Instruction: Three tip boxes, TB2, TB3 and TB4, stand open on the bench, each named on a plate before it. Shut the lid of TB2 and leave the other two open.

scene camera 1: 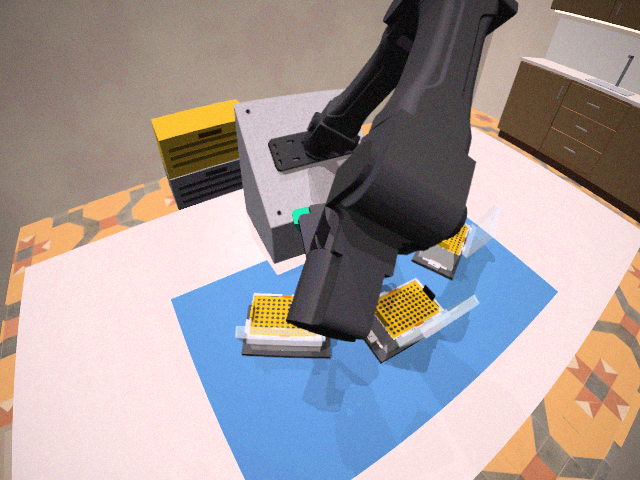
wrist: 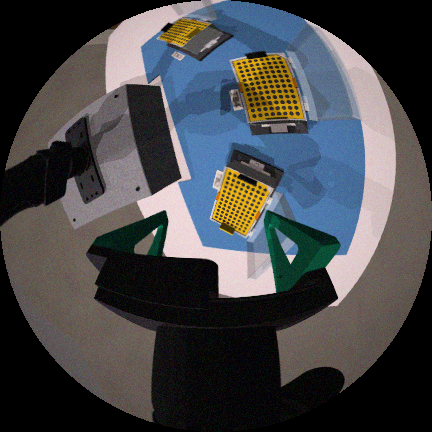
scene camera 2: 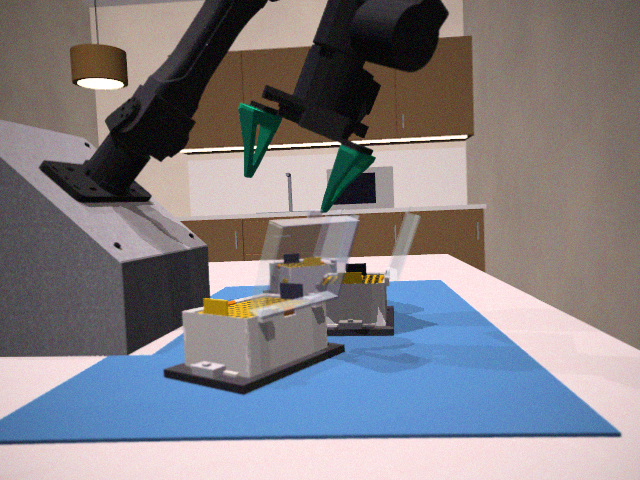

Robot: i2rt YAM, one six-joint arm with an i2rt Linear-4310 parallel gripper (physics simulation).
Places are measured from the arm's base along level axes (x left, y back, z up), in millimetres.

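Pixels of known places: gripper, between the fingertips: [wrist: 215, 215] [scene camera 2: 284, 194]; arm's base, origin of its link: [scene camera 1: 315, 146] [wrist: 81, 159] [scene camera 2: 100, 186].
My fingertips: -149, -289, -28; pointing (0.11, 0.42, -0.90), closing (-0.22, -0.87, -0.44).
Note:
For each thing: its top centre in the pictures, then the offset to it from my fingertips, as dx, dy, dz. "spot": a spot on its surface instead. Level surfaces: height alone.
- TB2, centre of its top: [scene camera 2: 256, 290] [scene camera 1: 285, 310] [wrist: 234, 209] -48, +25, -97
- TB4, centre of its top: [scene camera 2: 352, 267] [wrist: 265, 79] [scene camera 1: 407, 302] +145, -62, -97
- TB3, centre of its top: [scene camera 2: 301, 255] [scene camera 1: 450, 227] +370, +42, -97
- blue mat, height of its surface: dz -172
- TB4's raised lid, centre of its top: [scene camera 2: 401, 206] [scene camera 1: 448, 304] +144, -129, -18
- TB3's raised lid, a spot on its surface: [scene camera 1: 483, 232] spot: +404, -22, -71
TB2 [scene camera 1: 271, 312] [scene camera 2: 219, 341] [wrist: 240, 200] is the box nearest scene camera 2. Its clear lid [scene camera 1: 240, 332] [scene camera 2: 310, 240] [wrist: 257, 257] stands open on the side away from the arm's base. TB4 [scene camera 1: 408, 310] [scene camera 2: 356, 310] [wrist: 270, 90] is the middle box, and TB3 [scene camera 1: 454, 241] [scene camera 2: 302, 279] [wrist: 185, 32] is farthest; both are open. My gripper [scene camera 2: 286, 193] [wrist: 215, 215] is open and empty, above box height near TB2. In the wrist view one green fingertip overlaps TB2's lid side. In scene camera 1 the hand hides the fingertips and TB2's right end.
A blue mat [scene camera 1: 206, 330] [scene camera 2: 449, 403] [wrist: 340, 200] lies under the boxes. The grey base block [scene camera 1: 258, 170] [scene camera 2: 62, 294] [wrist: 150, 140] stands beside it. TB4's raised lid [scene camera 1: 444, 320] [scene camera 2: 405, 242] [wrist: 330, 80] and TB3's raised lid [scene camera 1: 483, 232] stand near their boxes.

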